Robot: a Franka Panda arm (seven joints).
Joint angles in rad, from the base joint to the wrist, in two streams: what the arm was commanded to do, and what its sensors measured. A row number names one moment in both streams.
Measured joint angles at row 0:
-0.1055, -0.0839, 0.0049, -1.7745, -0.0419, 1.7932, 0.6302
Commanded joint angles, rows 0 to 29:
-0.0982, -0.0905, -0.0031, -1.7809, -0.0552, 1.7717, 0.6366
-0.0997, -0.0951, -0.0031, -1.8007, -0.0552, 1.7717, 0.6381
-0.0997, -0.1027, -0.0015, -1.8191, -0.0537, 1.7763, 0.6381
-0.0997, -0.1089, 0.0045, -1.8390, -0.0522, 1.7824, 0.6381
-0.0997, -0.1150, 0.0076, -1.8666, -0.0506, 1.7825, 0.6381
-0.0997, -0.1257, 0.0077, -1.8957, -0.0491, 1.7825, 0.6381
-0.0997, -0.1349, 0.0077, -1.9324, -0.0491, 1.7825, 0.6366
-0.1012, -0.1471, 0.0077, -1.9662, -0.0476, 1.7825, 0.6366
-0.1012, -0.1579, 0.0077, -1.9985, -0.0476, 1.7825, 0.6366
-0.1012, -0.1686, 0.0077, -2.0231, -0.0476, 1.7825, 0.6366
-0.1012, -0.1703, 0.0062, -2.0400, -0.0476, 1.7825, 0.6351
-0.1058, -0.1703, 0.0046, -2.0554, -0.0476, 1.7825, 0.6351
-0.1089, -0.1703, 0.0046, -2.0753, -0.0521, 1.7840, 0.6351
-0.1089, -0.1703, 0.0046, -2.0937, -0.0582, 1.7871, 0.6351
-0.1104, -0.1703, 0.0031, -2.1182, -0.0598, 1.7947, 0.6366
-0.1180, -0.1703, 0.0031, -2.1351, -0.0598, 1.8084, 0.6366
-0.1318, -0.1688, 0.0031, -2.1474, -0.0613, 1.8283, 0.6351
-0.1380, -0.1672, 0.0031, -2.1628, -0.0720, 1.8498, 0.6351
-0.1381, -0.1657, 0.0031, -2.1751, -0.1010, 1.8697, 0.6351
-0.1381, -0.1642, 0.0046, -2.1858, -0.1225, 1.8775, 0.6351
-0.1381, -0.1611, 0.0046, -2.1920, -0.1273, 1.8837, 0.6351
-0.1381, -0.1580, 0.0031, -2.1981, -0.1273, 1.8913, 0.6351
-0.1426, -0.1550, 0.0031, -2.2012, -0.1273, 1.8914, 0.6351
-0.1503, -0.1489, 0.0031, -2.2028, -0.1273, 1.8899, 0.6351
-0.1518, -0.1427, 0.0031, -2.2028, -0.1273, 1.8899, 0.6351
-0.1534, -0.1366, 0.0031, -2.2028, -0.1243, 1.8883, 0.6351
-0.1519, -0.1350, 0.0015, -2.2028, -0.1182, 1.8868, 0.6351
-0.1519, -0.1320, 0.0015, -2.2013, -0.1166, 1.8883, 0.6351
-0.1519, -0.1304, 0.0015, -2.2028, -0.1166, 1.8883, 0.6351
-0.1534, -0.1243, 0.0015, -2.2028, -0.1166, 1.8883, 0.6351
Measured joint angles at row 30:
-0.1466, -0.1301, -0.0030, -2.1950, -0.1119, 1.8729, 0.6304
